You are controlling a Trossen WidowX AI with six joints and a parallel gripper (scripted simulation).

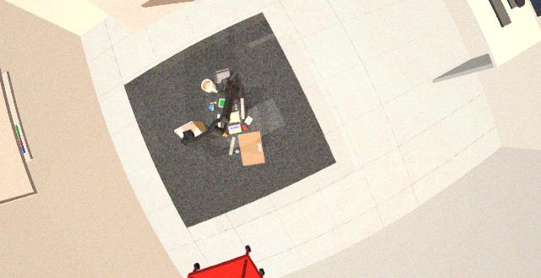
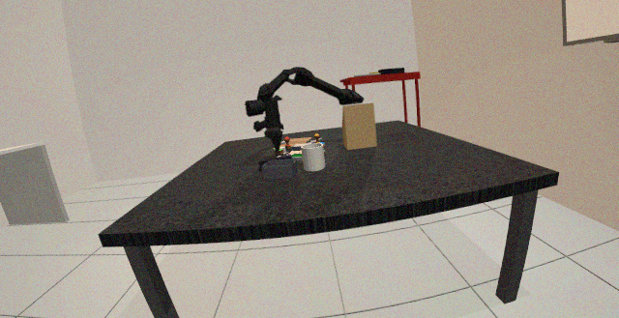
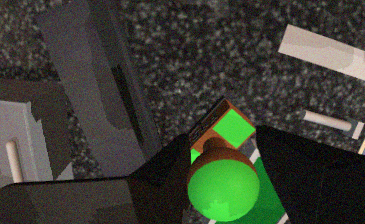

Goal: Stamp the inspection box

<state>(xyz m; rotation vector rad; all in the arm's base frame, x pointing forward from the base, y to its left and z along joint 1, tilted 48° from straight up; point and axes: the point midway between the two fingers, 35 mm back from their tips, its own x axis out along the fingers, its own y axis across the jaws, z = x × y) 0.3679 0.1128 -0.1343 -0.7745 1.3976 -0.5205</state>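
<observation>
Right now my gripper tip is 80 mm past the green ink pad, 40 mm to the left of it and 50 mm above it. The rest, counted from my gripper tip: mug: 150 mm behind, 100 mm to the left, 20 mm below; dark slab: 70 mm to the left, 40 mm below; grey box: 40 mm behind, 150 mm to the left, 50 mm below.
</observation>
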